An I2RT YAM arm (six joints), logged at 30 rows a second.
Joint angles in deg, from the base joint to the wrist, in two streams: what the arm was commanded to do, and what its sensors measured. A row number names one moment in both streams.
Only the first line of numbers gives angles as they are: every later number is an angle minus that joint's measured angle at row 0.
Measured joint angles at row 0:
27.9 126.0 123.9 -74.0 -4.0 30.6
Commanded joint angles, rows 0 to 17:
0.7 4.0 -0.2 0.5 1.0 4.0
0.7 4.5 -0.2 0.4 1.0 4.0
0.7 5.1 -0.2 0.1 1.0 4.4
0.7 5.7 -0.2 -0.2 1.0 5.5
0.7 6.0 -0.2 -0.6 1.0 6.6
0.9 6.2 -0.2 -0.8 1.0 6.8
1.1 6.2 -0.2 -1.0 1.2 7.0
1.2 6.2 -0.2 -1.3 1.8 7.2
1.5 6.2 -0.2 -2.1 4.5 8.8
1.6 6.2 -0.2 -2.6 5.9 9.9
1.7 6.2 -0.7 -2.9 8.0 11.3
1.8 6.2 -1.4 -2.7 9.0 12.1
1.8 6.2 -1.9 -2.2 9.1 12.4
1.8 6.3 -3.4 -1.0 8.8 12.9
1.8 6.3 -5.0 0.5 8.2 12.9
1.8 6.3 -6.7 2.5 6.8 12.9
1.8 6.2 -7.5 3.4 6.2 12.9
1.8 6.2 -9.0 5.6 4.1 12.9
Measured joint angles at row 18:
1.7 6.3 -5.8 2.8 6.3 11.5
